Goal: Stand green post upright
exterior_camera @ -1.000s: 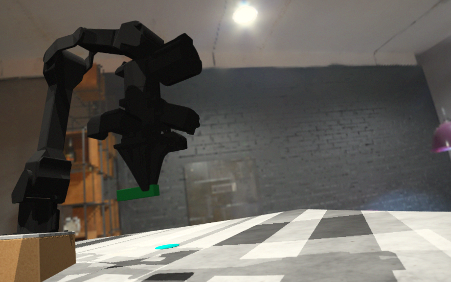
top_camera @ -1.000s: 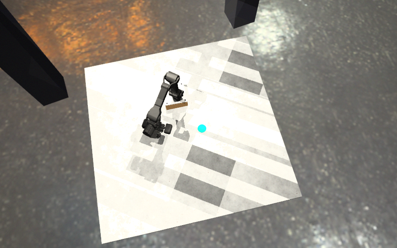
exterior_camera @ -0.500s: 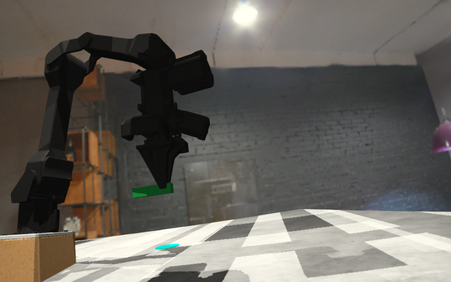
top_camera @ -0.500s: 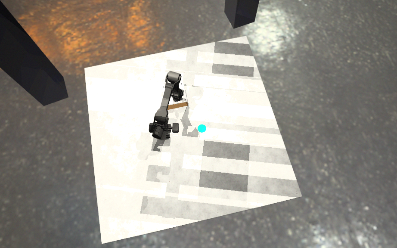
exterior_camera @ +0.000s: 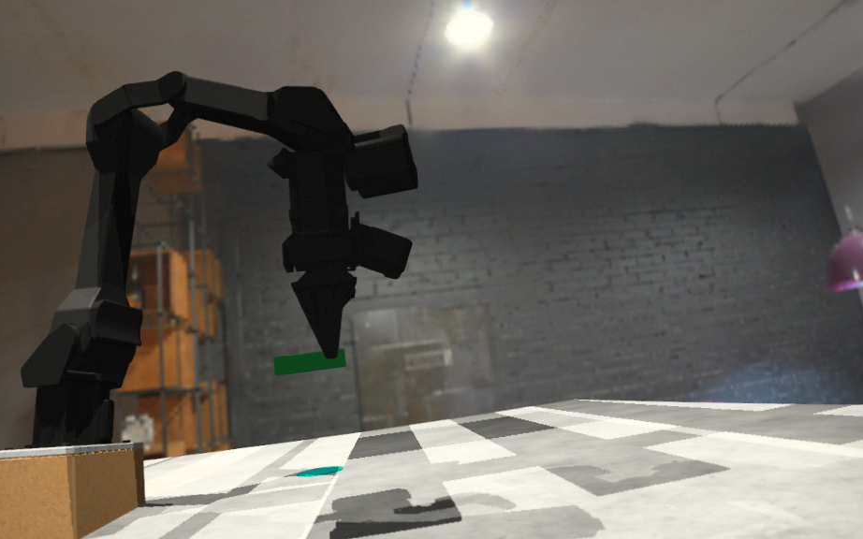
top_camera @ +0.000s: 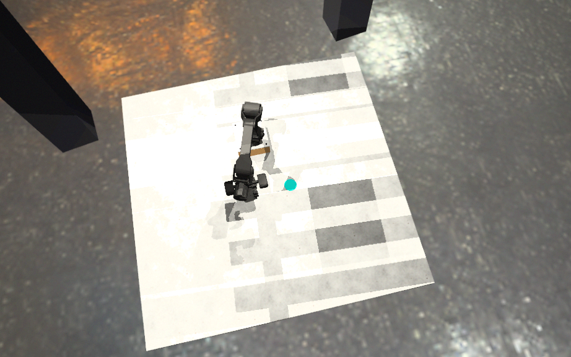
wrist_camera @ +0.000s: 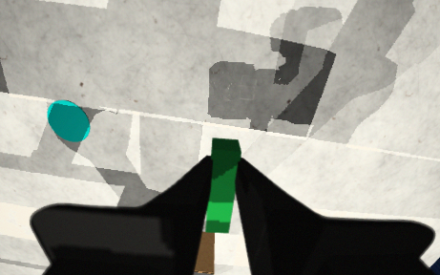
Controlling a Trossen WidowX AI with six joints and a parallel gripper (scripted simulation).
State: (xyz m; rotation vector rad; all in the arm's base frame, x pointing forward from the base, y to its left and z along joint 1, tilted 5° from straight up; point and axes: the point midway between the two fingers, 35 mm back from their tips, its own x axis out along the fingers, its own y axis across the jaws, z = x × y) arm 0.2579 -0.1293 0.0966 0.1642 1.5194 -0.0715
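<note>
Right now the cyan circle is 210 mm to the left of my gripper tip and 130 mm below it. From my gripper tip the other things lie so: green post 20 mm behind.
</note>
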